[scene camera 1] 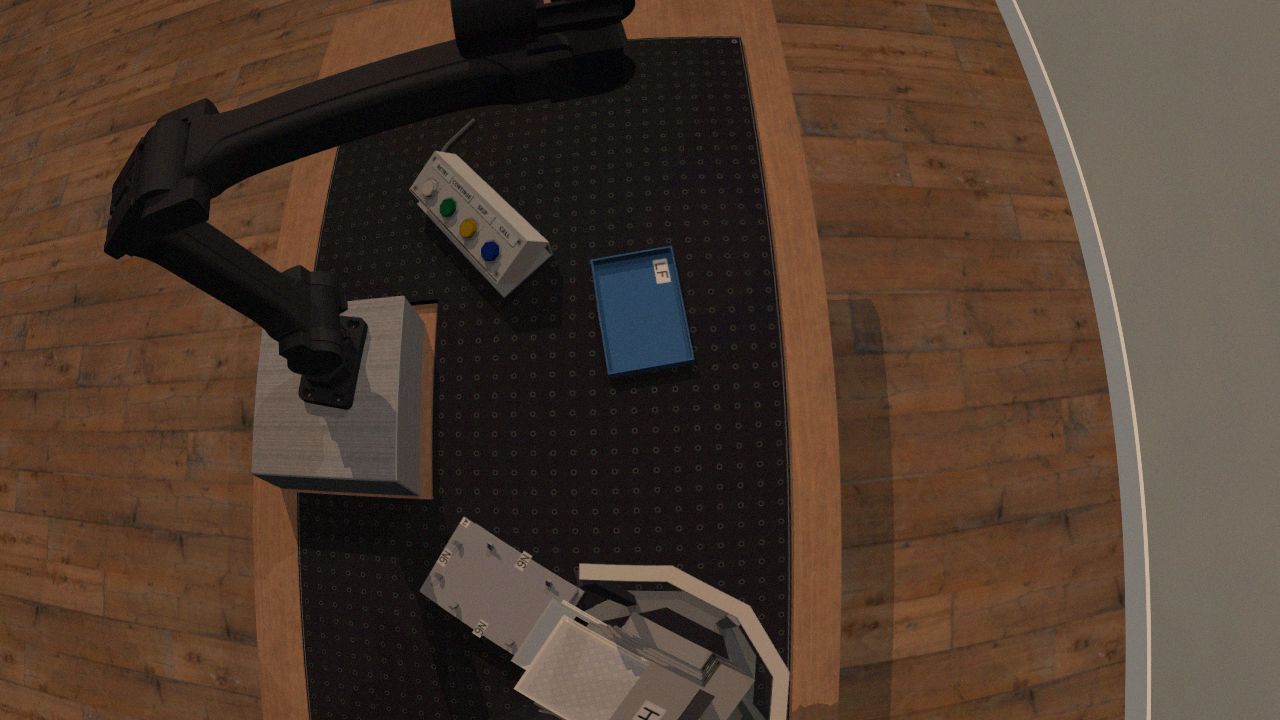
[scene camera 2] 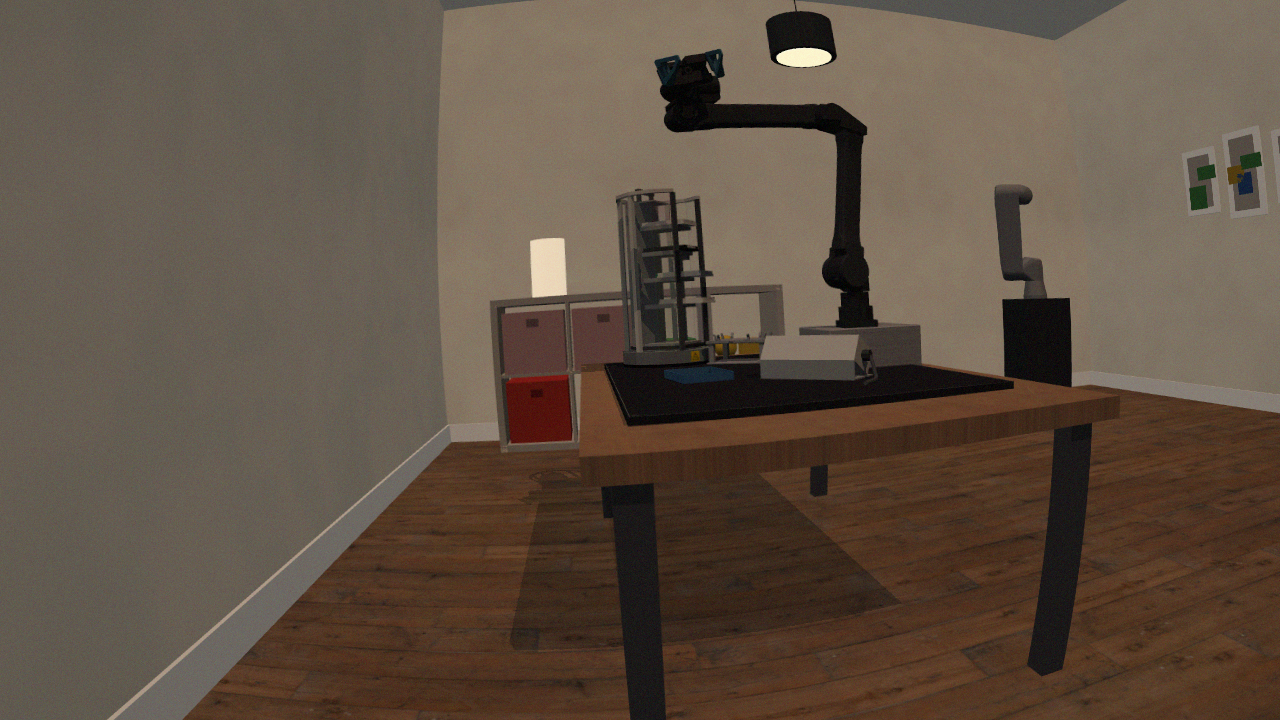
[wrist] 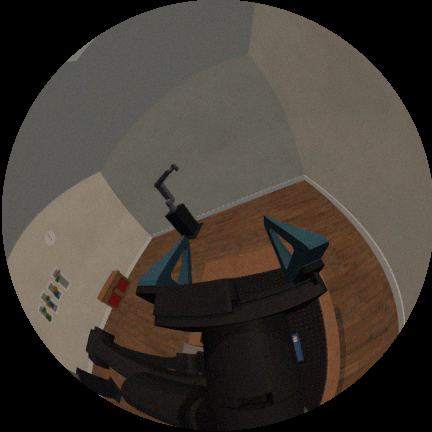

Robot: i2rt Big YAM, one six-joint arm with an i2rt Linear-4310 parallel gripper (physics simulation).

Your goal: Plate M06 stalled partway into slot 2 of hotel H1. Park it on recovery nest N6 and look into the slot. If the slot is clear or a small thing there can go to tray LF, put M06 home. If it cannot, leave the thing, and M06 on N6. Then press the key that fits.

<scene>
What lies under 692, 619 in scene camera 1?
A slotted plate rack.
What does the gripper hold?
Nothing.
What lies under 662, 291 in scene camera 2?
A slotted plate rack.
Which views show the gripper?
Scene camera 2 and the wrist view only.
</scene>
